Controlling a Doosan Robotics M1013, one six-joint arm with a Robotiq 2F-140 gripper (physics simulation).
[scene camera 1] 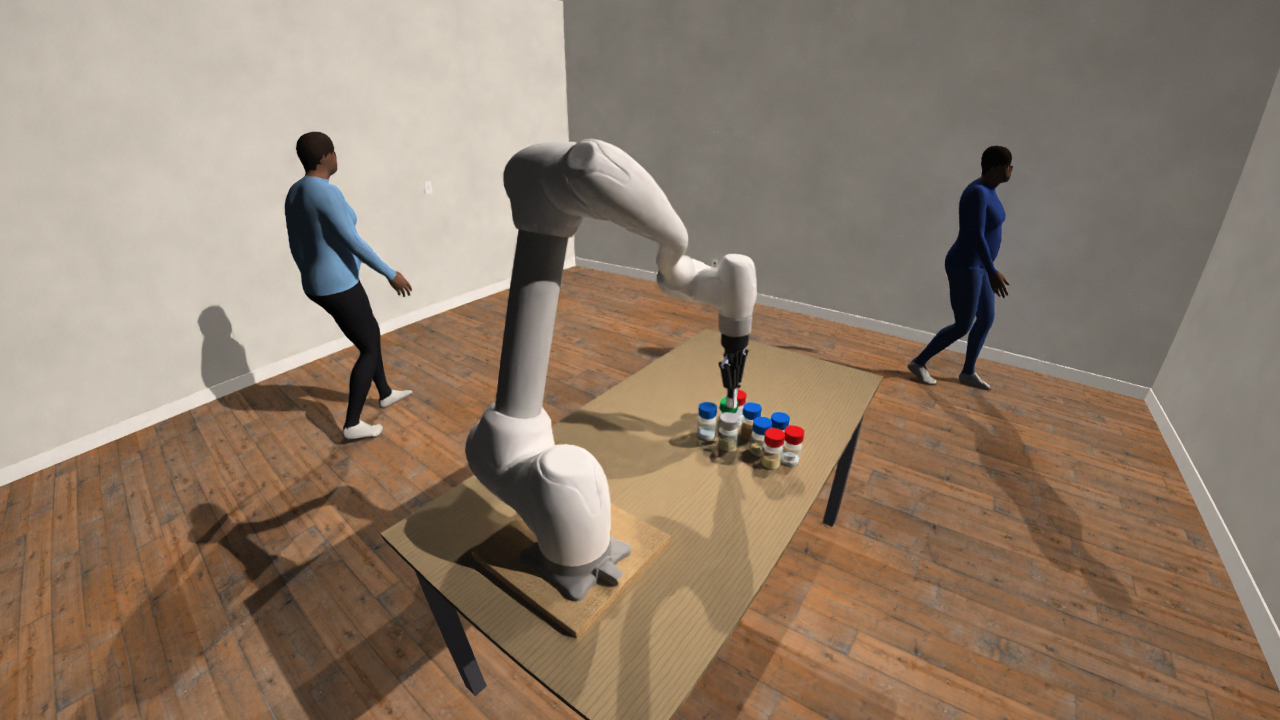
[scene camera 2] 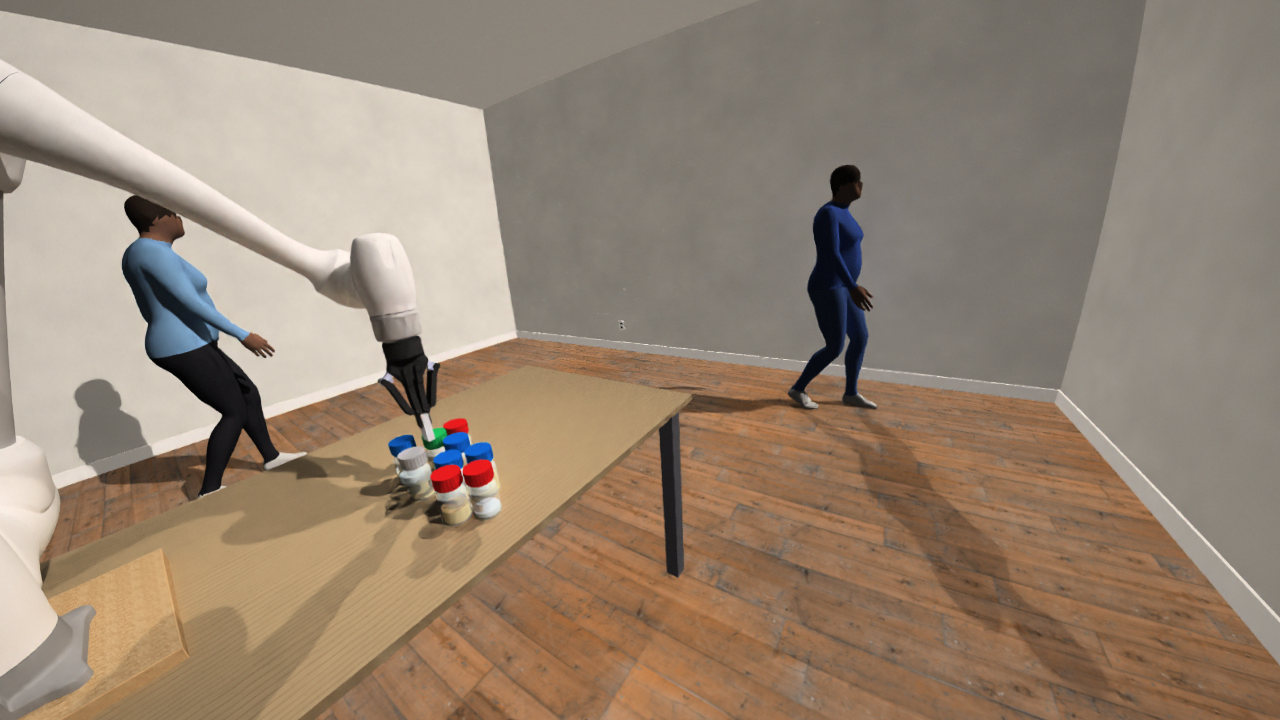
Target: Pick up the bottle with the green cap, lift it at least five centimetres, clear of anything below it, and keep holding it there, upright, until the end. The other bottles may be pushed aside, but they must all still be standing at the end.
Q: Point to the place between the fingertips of my gripper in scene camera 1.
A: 731,406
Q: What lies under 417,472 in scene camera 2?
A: A grey-capped bottle.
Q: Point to a red-capped bottle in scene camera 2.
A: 483,493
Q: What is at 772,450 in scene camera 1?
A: A red-capped bottle.
